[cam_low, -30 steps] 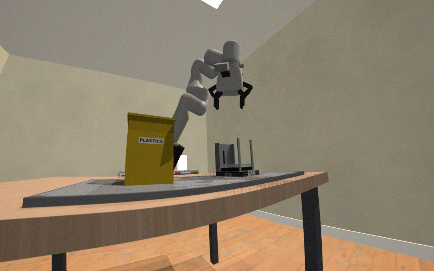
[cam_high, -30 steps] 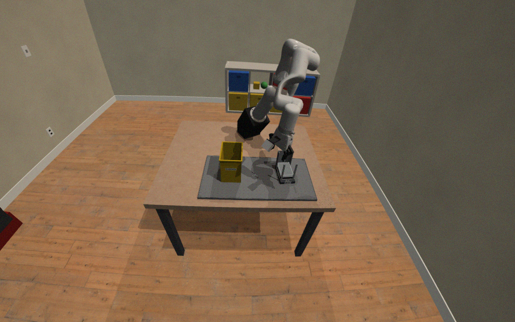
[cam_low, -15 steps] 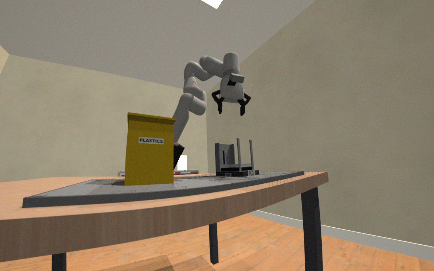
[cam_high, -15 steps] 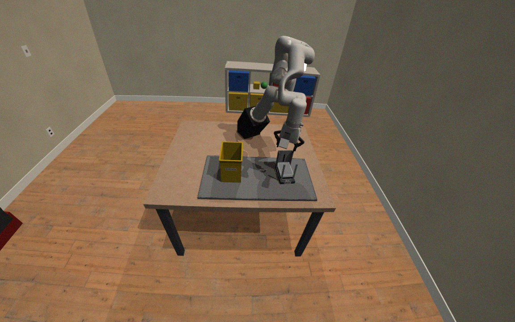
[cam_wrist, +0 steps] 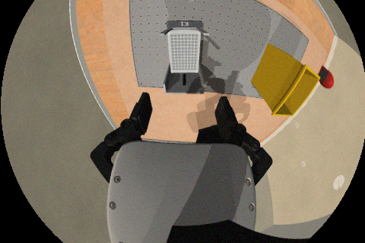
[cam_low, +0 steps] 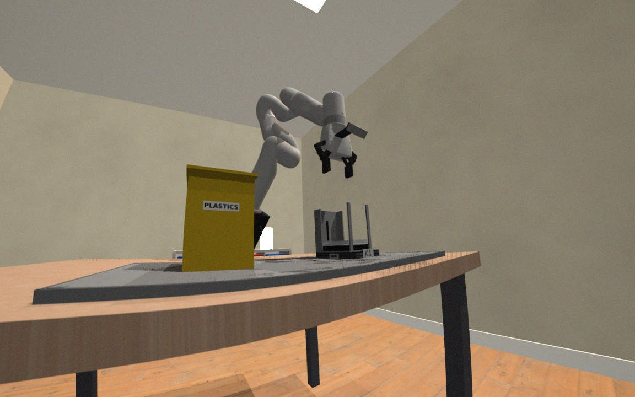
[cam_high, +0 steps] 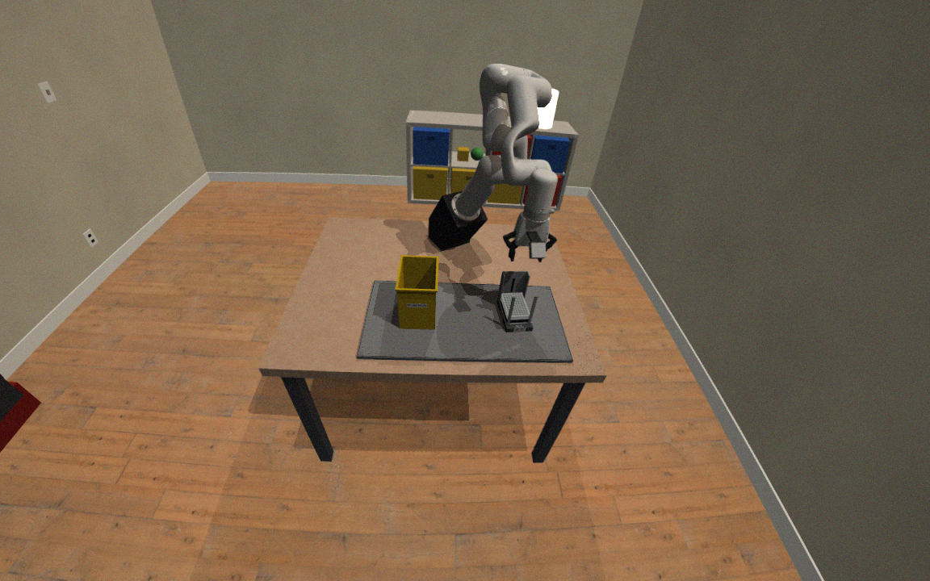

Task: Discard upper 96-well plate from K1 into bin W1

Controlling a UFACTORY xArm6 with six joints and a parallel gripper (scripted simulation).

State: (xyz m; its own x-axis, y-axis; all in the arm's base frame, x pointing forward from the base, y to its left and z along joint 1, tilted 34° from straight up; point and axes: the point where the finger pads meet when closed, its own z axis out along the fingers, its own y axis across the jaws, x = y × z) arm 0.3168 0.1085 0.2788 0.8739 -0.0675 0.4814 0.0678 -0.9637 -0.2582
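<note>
My hand is 22 cm above the 96-well plate. From my hand the other things lie so: yellow plastics bin W1 (1 cm ahead, 34 cm to the right, 17 cm below).
</note>
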